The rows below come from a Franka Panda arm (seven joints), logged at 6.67 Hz.
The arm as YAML. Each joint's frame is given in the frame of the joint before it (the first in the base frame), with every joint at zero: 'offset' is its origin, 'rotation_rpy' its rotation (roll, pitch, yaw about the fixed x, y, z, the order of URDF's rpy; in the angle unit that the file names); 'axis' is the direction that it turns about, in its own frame. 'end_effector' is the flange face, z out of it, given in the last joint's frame.
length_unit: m
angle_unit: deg
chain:
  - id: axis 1
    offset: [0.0, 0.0, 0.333]
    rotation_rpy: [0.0, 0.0, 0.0]
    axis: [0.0, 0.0, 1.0]
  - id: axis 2
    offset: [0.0, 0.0, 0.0]
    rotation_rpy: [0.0, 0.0, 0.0]
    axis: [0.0, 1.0, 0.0]
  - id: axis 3
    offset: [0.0, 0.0, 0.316]
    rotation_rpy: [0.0, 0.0, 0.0]
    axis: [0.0, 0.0, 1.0]
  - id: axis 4
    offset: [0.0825, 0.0, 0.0]
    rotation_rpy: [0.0, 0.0, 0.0]
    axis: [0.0, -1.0, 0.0]
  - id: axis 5
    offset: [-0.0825, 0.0, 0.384]
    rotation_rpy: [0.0, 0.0, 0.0]
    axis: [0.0, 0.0, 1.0]
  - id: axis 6
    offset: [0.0, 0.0, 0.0]
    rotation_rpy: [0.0, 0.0, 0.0]
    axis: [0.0, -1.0, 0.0]
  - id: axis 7
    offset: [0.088, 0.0, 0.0]
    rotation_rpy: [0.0, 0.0, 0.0]
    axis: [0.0, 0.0, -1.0]
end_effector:
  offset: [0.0, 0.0, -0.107]
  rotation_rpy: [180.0, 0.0, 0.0]
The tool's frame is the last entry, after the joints.
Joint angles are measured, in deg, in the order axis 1, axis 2, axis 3, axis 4, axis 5, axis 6, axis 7. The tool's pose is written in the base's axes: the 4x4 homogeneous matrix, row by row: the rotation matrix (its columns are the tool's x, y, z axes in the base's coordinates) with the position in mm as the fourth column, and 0 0 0 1 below. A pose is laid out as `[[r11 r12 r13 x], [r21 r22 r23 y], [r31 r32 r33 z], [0 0 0 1]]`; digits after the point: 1 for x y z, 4 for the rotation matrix.
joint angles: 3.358, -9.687, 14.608, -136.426, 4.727, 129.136, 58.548
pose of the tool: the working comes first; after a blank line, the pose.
Where each joint sits with the arm in this pose, in the base's axes (m; each line is computed from the numbers above, not from the rounded line before):
axis 1: 0.0000 0.0000 0.3330
axis 2: 0.0000 0.0000 0.3330
axis 3: -0.0531 -0.0031 0.6445
axis 4: 0.0243 0.0223 0.6579
axis 5: 0.3656 0.1243 0.4926
axis 6: 0.3656 0.1243 0.4926
axis 7: 0.4506 0.1468 0.4958
the tool: 0.4538 0.1503 0.3889

[[0.7235 -0.6896 0.0297 453.8], [-0.6903 -0.7228 0.0321 150.3], [-0.0007 -0.0437 -0.9990 388.9], [0 0 0 1]]
